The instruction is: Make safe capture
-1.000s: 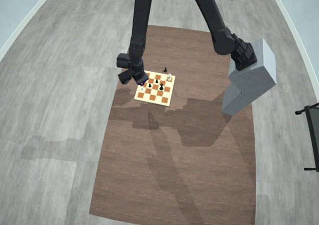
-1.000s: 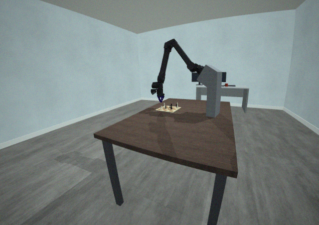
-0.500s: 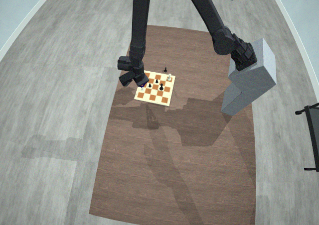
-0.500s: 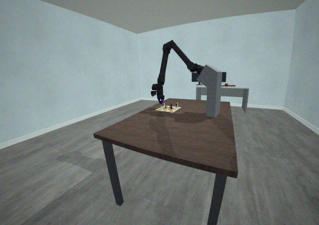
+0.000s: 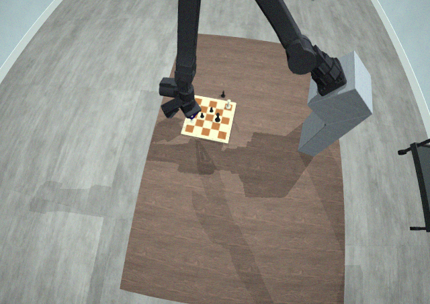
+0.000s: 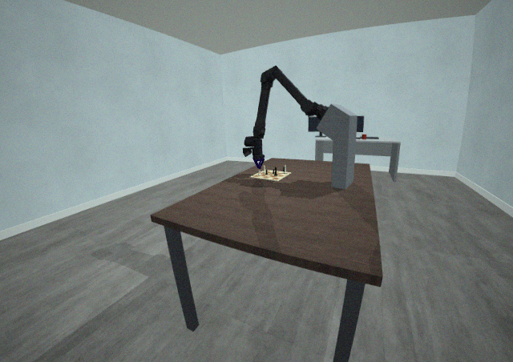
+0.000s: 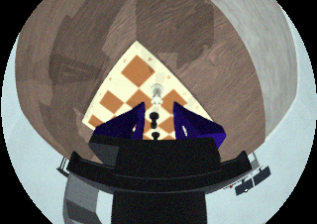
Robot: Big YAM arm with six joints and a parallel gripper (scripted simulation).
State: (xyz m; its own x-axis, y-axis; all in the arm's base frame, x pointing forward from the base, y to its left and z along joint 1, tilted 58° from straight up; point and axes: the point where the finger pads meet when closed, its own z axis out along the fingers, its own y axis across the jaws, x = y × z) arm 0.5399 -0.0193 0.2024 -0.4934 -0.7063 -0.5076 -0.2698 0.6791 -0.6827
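My gripper is now 8 cm past the chessboard, 6 cm above it and 1 cm to the left of it.
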